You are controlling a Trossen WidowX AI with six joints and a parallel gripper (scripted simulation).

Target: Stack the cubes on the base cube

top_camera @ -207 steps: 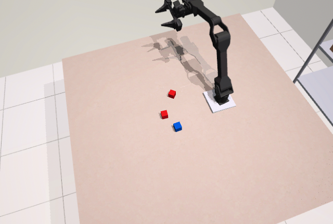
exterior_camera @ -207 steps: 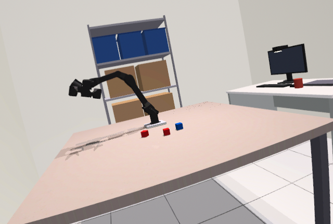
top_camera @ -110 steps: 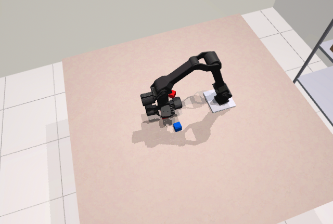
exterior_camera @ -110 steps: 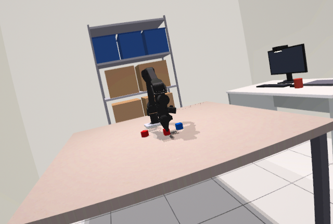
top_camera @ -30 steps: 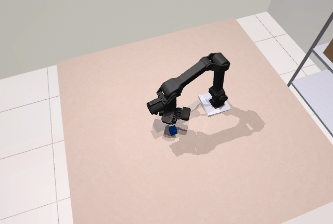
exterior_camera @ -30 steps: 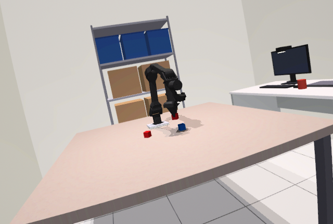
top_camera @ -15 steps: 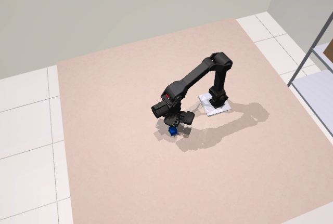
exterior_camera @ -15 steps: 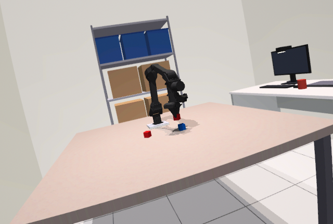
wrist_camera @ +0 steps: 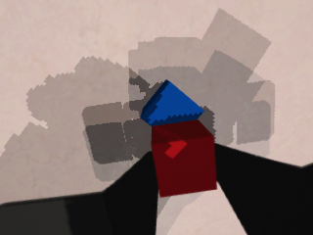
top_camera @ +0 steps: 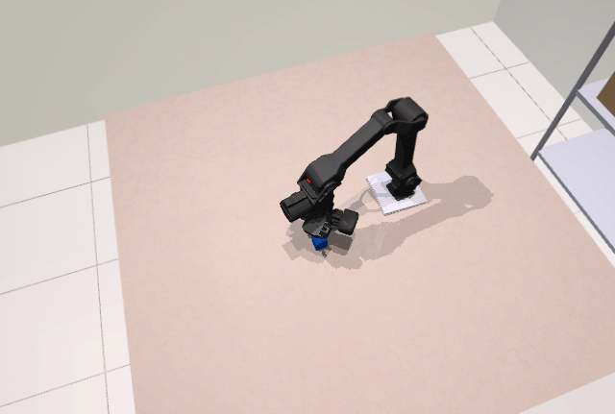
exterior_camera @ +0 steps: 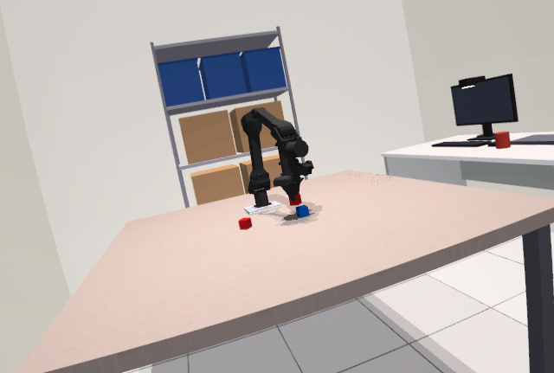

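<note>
My gripper tip is 1 cm short of the blue base cube, 1 cm to the right of it and 5 cm above it.
</note>
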